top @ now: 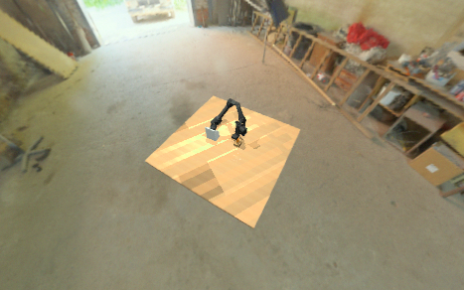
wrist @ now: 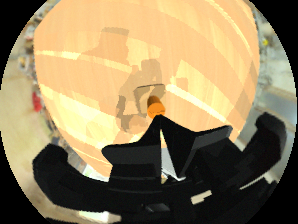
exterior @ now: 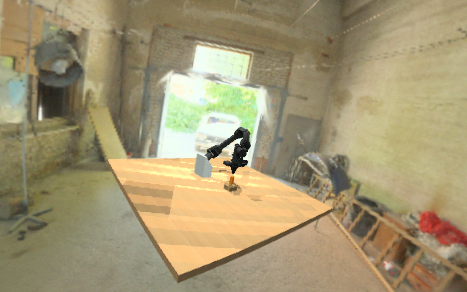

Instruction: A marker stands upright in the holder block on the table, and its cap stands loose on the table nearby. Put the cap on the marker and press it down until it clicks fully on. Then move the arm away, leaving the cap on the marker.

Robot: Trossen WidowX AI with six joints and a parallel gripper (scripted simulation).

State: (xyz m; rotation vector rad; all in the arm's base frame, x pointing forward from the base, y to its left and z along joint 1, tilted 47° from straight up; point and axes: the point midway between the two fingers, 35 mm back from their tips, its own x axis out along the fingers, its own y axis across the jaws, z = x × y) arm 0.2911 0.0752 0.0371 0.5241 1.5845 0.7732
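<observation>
The orange cap lies 4 cm below my gripper tip. From my gripper tip the other things lie so: holder block 10 cm below.
</observation>
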